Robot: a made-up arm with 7 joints.
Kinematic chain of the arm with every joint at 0, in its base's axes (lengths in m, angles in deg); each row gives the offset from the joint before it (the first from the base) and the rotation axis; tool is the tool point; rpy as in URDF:
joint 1: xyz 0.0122 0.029 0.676 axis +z
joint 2: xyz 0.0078 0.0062 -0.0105 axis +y
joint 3: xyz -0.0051 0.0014 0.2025 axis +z
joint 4: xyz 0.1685 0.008 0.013 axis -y
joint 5: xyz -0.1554 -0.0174 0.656 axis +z
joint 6: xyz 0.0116 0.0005 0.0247 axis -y
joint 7: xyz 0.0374 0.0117 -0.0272 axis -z
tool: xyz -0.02 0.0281 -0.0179 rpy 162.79 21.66 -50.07
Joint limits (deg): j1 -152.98..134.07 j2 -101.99..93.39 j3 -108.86..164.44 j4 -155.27..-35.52 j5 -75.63..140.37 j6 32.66..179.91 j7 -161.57..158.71
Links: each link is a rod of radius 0.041 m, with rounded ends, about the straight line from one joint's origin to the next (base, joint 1, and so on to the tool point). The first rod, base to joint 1, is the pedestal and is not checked.
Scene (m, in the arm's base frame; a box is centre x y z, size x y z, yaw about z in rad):
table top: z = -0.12
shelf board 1: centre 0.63 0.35 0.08 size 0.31 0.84 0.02 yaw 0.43
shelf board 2: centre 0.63 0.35 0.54 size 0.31 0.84 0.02 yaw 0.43
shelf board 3: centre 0.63 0.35 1 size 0.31 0.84 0.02 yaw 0.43
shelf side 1: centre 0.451 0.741 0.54 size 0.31 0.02 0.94 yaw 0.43
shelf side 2: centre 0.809 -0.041 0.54 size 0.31 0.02 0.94 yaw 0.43
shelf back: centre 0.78 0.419 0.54 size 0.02 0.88 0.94 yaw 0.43
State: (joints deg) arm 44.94 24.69 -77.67 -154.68 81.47 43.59 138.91
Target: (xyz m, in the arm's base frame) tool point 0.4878 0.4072 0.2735
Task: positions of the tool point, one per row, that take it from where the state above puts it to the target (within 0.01 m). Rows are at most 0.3 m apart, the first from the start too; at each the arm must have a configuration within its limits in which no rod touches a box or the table.
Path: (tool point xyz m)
1: 0.5543 -0.1046 0.2395
2: 0.5728 0.1561 0.2442
3: 0.4877 0.4072 0.2735

